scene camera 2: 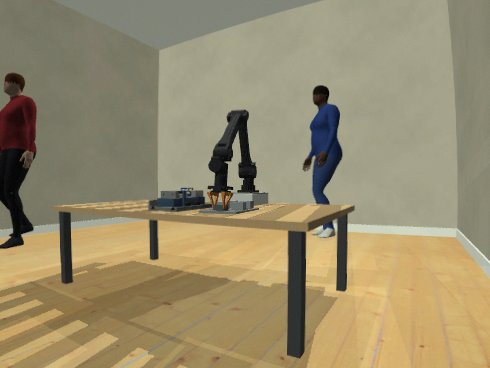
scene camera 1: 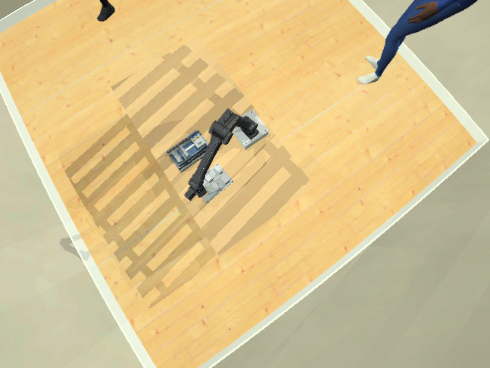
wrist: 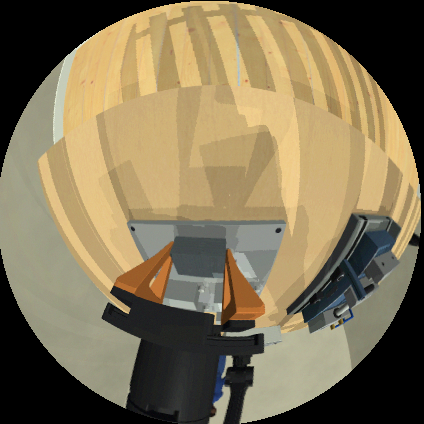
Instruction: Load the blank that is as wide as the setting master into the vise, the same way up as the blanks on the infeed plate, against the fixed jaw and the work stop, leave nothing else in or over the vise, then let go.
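Where they show: gripper, between the fingertips: (scene camera 2: 219,208) (scene camera 1: 201,191) (wrist: 199,248); arm's base, origin of its link: (scene camera 2: 248,192) (scene camera 1: 249,130).
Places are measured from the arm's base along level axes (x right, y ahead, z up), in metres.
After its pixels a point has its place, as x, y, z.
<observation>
My gripper (wrist: 199,248) @(-0.103, 0.567, -0.056) (scene camera 2: 220,207) @(-0.103, 0.567, -0.056) is shut on a dark grey blank (wrist: 199,262) @(-0.101, 0.564, -0.039), with an orange fingertip against each side of it. The blank is low at the outer edge of the infeed plate (wrist: 265,230) @(-0.032, 0.582, -0.066) (scene camera 2: 240,212) @(-0.201, 0.552, -0.071); I cannot tell whether it touches the plate. Other light grey blanks stand on the plate, partly hidden by the fingers in the wrist view. The blue vise (scene camera 1: 186,152) @(0.168, 0.464, 0.021) (scene camera 2: 175,201) @(0.143, 0.562, -0.029) (wrist: 373,246) @(0.144, 0.568, -0.023) stands beside the plate, at the right in the wrist view, with grey jaws and blocks on it. Which block is the setting master is too small to tell.
The arm's pale base (scene camera 1: 258,135) @(-0.070, -0.026, 0.000) (scene camera 2: 257,198) @(-0.079, 0.042, -0.034) stands at the back of the wooden table (scene camera 2: 270,219) @(-0.403, 0.732, -0.075). Small raised pins stand among the blanks on the plate. A blue handle (wrist: 348,316) @(0.237, 0.361, 0.030) juts from the vise's end. Two people stand beyond the table.
</observation>
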